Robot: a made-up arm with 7 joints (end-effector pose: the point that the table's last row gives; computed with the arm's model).
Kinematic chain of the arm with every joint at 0, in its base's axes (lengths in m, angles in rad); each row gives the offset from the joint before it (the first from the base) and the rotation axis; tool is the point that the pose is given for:
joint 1: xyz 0 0 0.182 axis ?
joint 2: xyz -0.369 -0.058 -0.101 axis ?
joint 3: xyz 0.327 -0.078 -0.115 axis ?
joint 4: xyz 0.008 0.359 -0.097 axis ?
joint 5: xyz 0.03 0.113 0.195 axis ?
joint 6: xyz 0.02 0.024 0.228 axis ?
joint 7: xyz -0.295 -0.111 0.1 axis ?
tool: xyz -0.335 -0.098 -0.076
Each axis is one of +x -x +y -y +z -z.
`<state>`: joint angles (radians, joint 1 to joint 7).
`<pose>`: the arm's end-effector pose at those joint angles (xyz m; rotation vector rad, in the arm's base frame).
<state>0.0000 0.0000 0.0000 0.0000 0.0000 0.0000 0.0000</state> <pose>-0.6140 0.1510 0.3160 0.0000 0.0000 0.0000</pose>
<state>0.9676 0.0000 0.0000 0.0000 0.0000 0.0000 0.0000</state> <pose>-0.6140 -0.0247 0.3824 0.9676 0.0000 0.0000</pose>
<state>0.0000 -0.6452 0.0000 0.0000 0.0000 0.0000 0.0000</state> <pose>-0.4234 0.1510 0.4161 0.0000 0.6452 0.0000</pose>
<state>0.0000 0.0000 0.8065 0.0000 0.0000 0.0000 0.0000</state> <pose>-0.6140 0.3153 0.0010 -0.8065 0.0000 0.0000</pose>
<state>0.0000 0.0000 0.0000 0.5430 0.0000 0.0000 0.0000</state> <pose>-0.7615 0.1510 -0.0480 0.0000 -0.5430 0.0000</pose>
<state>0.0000 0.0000 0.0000 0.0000 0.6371 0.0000 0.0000</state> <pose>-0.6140 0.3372 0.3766 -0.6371 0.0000 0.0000</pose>
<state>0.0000 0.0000 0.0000 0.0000 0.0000 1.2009 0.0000</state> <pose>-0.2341 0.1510 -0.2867 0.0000 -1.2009 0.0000</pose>
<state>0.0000 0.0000 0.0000 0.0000 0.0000 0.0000 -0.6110</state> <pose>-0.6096 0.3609 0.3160 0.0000 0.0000 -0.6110</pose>
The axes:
joint 1: +x
joint 2: -y
joint 3: -x
joint 4: -y
joint 5: -x
joint 6: -y
joint 7: +z

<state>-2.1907 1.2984 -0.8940 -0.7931 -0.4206 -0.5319 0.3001</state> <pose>-0.5130 0.6841 0.4642 -1.2223 1.3189 0.5906</pose>
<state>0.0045 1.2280 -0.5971 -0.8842 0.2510 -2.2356 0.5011</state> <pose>-0.1164 0.0229 1.3549 -0.0001 1.8904 0.6411</pose>
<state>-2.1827 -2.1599 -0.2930 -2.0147 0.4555 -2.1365 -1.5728</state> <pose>-1.1244 -0.9286 -0.3050 -1.0451 -2.1387 -1.1626</pose>
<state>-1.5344 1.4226 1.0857 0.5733 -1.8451 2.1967 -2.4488</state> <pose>-0.0847 0.0848 -0.0337 1.4800 0.6064 0.2487</pose>
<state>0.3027 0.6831 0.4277 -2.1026 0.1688 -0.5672 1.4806</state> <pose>0.6420 -0.2009 0.2813 1.4843 1.5249 0.7979</pose>
